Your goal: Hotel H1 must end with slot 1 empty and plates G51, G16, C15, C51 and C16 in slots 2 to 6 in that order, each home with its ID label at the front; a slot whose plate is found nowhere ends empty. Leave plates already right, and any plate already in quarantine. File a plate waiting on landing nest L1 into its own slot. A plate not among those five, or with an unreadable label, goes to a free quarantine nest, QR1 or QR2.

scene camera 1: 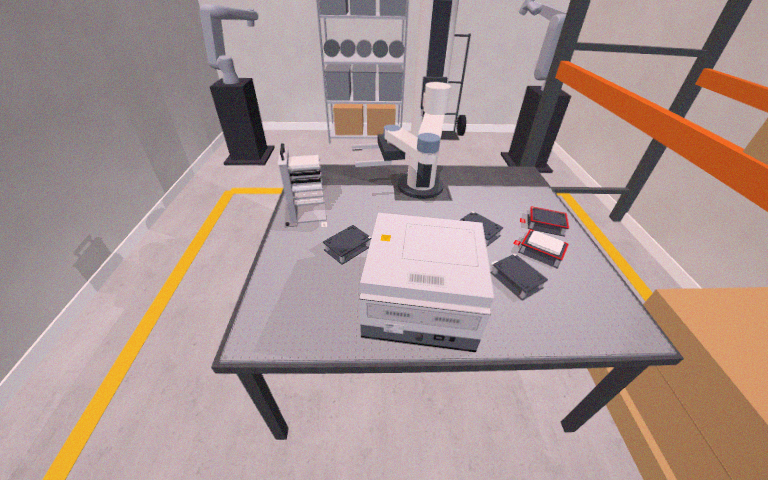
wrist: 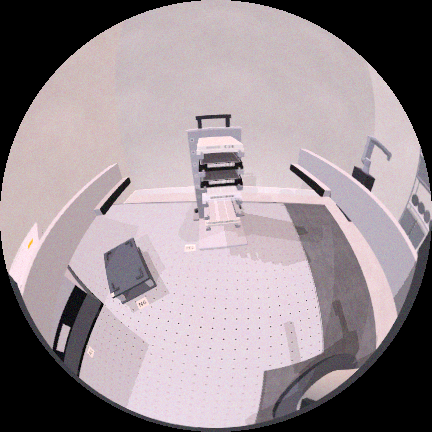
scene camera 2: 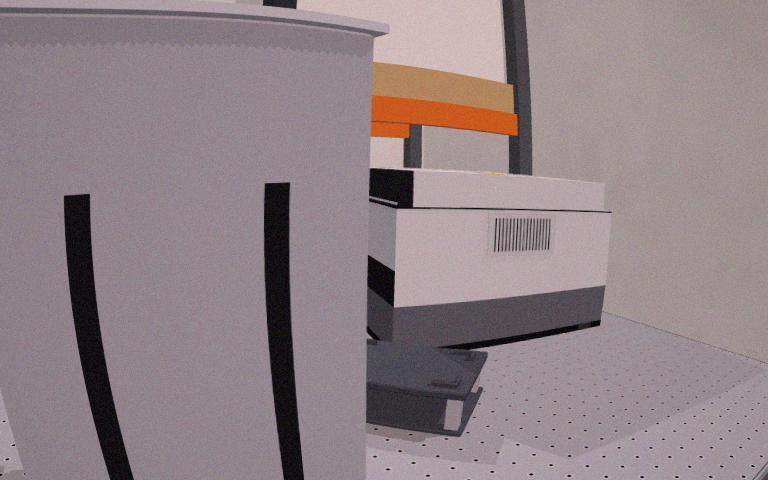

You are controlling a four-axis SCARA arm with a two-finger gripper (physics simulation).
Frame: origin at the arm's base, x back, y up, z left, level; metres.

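Seen in the pictures: gripper, fingertip midpoint: [scene camera 1: 353, 155] [wrist: 208, 157]; arm's base at its link origin: [scene camera 1: 420, 186].
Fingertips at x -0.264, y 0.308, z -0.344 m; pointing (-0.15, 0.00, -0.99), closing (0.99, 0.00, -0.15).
Note:
Pixels of each thing's middle, then the offset from my fingertips to it. "*": a spot on its surface instead.
- Hotel H1 at the middle of its body: [scene camera 2: 180, 345] [wrist: 213, 177] [scene camera 1: 299, 184] dx -0.026, dy -0.126, dz -0.242 m
- red-rimmed nest at the middle of its body: [scene camera 1: 547, 220] dx -0.101, dy -0.268, dz +0.900 m
- white instrument at the middle of its body: [scene camera 2: 466, 243] [scene camera 1: 424, 275] dx -0.534, dy -0.175, dz +0.256 m
- labelled N6 at the middle of its body: [scene camera 2: 400, 381] [wrist: 125, 268] [scene camera 1: 347, 243] dx -0.262, dy -0.268, dz -0.022 m
- grey panel at a spot on its surface: [scene camera 2: 186, 141] * dx -0.028, dy -0.039, dz -0.305 m
Hotel H1 [scene camera 1: 287, 195] [wrist: 192, 172] stands at the table's back left. In the wrist view its front faces me, with a white plate [wrist: 220, 145] at the top, a dark plate [wrist: 214, 159] below it, another dark plate [wrist: 214, 173] and a white plate [wrist: 220, 194] below. The lowest levels look pale and are hard to tell apart; the label letters are too small to read. My gripper [scene camera 1: 355, 156] [wrist: 208, 157] is open and empty, high and some way off the hotel's front. A white plate [scene camera 1: 545, 243] lies in a red-rimmed nest; the other red-rimmed nest [scene camera 1: 548, 217] holds no plate.
A white instrument [scene camera 1: 424, 257] [scene camera 2: 498, 254] stands mid-table and hides what is behind it. Dark raised nests stand around it: one labelled N6 [scene camera 1: 346, 243] [wrist: 127, 267] [scene camera 2: 421, 370], another [scene camera 1: 519, 275], and one behind [scene camera 1: 488, 226]. A grey panel [scene camera 2: 186, 141] fills the left of scene camera 2.

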